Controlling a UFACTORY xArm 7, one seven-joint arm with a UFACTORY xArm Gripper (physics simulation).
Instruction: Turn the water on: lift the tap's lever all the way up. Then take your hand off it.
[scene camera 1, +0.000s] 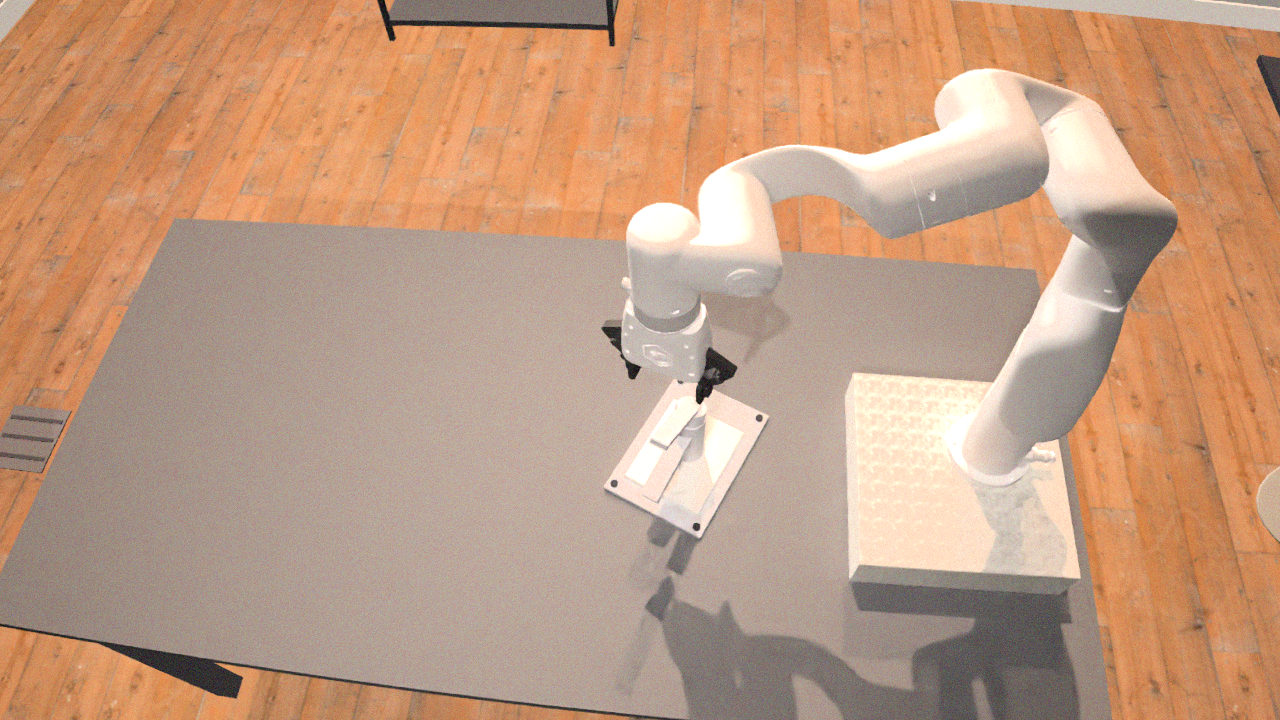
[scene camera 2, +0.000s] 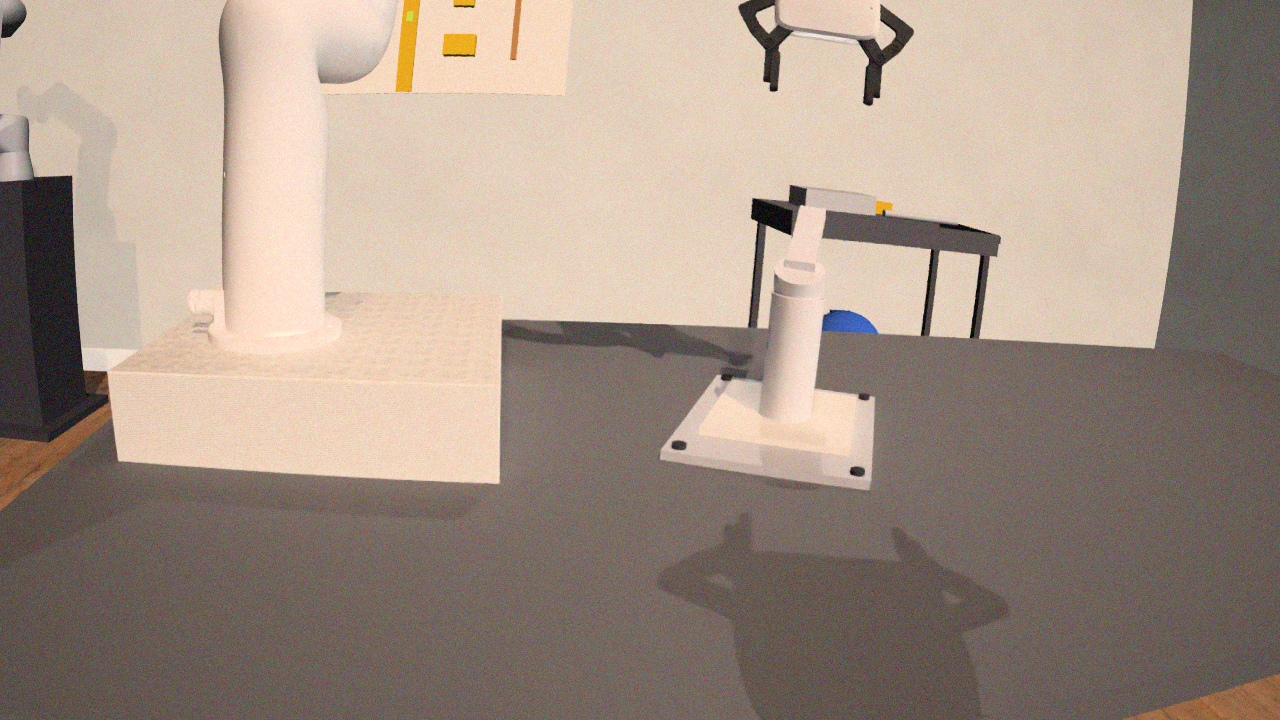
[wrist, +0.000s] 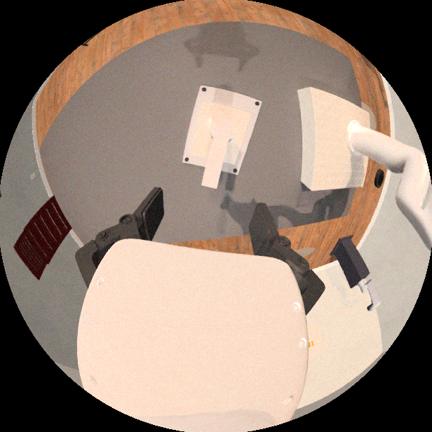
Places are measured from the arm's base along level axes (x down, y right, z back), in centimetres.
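Where they show: gripper, between the fingertips: (scene camera 1: 669, 382) (scene camera 2: 820, 97); arm's base, origin of its link: (scene camera 1: 988, 450) (scene camera 2: 274, 335).
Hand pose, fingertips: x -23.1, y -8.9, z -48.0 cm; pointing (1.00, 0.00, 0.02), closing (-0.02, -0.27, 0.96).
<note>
Things, the pixels of their top centre, and the offset from my fingertips. "spot": a spot on its surface instead. Level surfaces: height alone.
- pale upright column, a spot on its surface: (scene camera 2: 791, 358) spot: dy +7.9, dx +23.4, dz +3.1 cm
- square base plate, centre of its top: (scene camera 2: 784, 416) (scene camera 1: 688, 449) dy +5.6, dx +29.4, dz +2.4 cm
- grey table, height of its surface: dx +30.6 cm
The tap is a pale upright column (scene camera 1: 693, 440) (scene camera 2: 791, 358) on a square base plate (scene camera 1: 651, 504) (scene camera 2: 760, 462) (wrist: 243, 102). Its flat lever (scene camera 1: 674, 425) (scene camera 2: 807, 234) (wrist: 215, 162) slants steeply upward from the column's top in scene camera 2. In the wrist view the lever points toward the gripper, and its free end lies past the plate's edge. My gripper (scene camera 1: 667, 385) (scene camera 2: 820, 94) (wrist: 207, 207) is wide open and empty. It hangs well above the lever, with a visible gap and no contact.
The arm's base stands on a pale block (scene camera 1: 930, 537) (scene camera 2: 313, 420) (wrist: 327, 145) beside the tap on the grey table (scene camera 1: 358, 402) (scene camera 2: 572, 555) (wrist: 125, 125). A dark side table (scene camera 2: 895, 231) stands beyond the table. The arm reaches over the table from the block.
</note>
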